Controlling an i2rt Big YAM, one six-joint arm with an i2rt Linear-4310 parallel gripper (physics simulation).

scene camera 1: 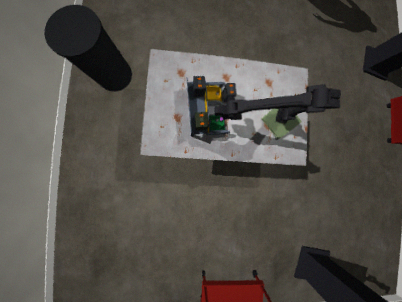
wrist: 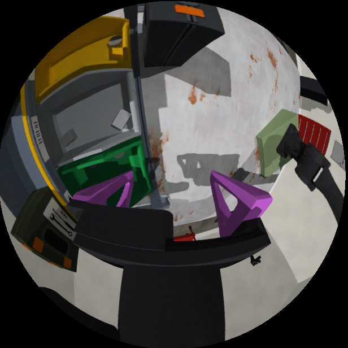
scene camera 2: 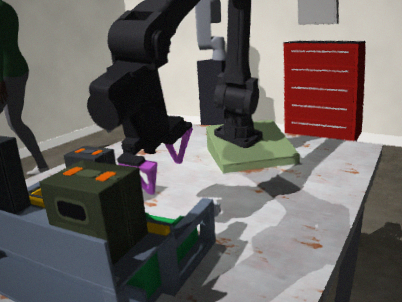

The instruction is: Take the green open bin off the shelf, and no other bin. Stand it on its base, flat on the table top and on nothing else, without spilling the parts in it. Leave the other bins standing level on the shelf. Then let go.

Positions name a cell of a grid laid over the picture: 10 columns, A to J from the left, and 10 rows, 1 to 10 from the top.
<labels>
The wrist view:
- my gripper: E6
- green open bin: C6
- olive case: B7
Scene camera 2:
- my gripper: E6
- olive case: C7
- dark case: C6
</labels>
